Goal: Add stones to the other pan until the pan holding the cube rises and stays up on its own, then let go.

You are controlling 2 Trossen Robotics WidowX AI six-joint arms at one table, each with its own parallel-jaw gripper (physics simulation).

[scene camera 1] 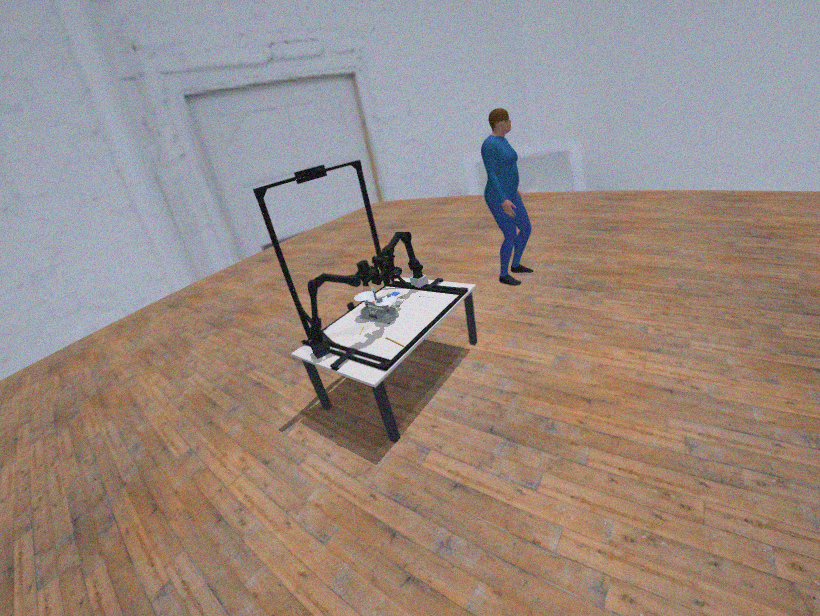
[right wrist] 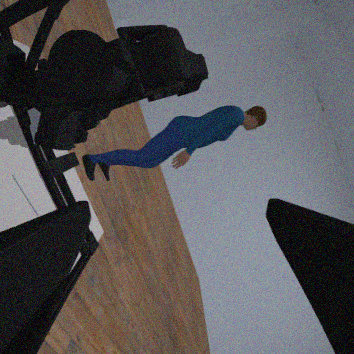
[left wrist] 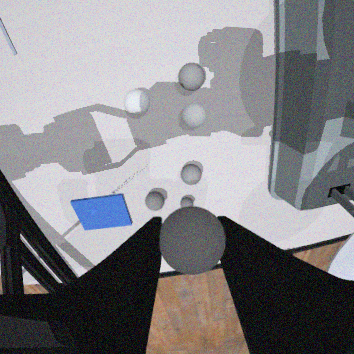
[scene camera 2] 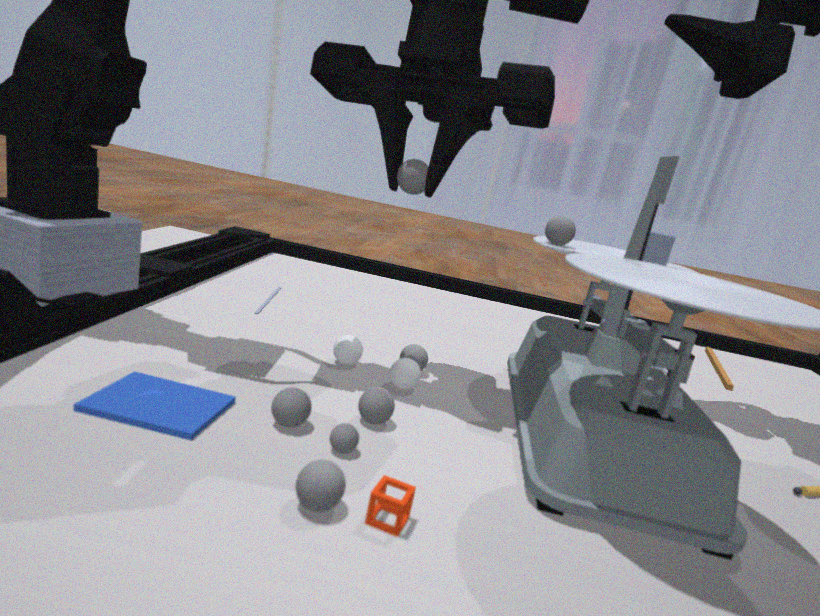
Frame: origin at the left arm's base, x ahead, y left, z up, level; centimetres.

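Seen in the pictures: left gripper, fingertip midpoint: [scene camera 1: 390, 283] [left wrist: 188, 224] [scene camera 2: 410, 193]; right gripper, fingertip midpoint: [scene camera 1: 384, 265] [right wrist: 179, 208]; left arm's base, link origin: [scene camera 1: 418, 276] [scene camera 2: 52, 210]; right arm's base, link origin: [scene camera 1: 318, 341].
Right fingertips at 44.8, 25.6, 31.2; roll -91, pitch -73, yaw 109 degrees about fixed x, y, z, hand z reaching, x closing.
Offsets run from my right fingertips to a thing's middle, as dx, dy, dz.
The grey balance scale {+4.6, -14.9, -28.3} [scene camera 1: 381, 312] [scene camera 2: 656, 477] [left wrist: 305, 100] stands at the right in scene camera 2. Its near white pan {+7.0, -24.1, -24.5} [scene camera 2: 689, 285] holds no stone that I can see. A grey stone {-2.9, -8.1, -24.2} [scene camera 2: 560, 230] sits on the far pan's left edge. A blue-grey block {+5.1, -8.0, -24.1} [scene camera 2: 660, 249], perhaps the cube, shows partly hidden behind the beam post; I cannot tell which pan bears it. My left gripper [scene camera 2: 411, 188] [left wrist: 188, 224] is shut on a round grey stone {-14.1, -19.3, -21.7} [scene camera 2: 413, 173] [left wrist: 192, 242], above the table, left of the scale. My right gripper [right wrist: 179, 208] is open and empty, high up.
Several loose stones {-11.1, -25.9, -38.6} [scene camera 2: 376, 405] [left wrist: 191, 173] lie left of the scale. An orange wireframe cube {-5.5, -36.0, -39.0} [scene camera 2: 391, 501] lies near the front, and a blue tile {-23.8, -34.1, -39.7} [scene camera 2: 155, 404] [left wrist: 102, 211] lies at left. An orange stick {+18.7, +20.6, -39.6} [scene camera 2: 719, 368] lies behind the scale. A person [scene camera 1: 500, 169] [right wrist: 210, 127] stands beyond the table.
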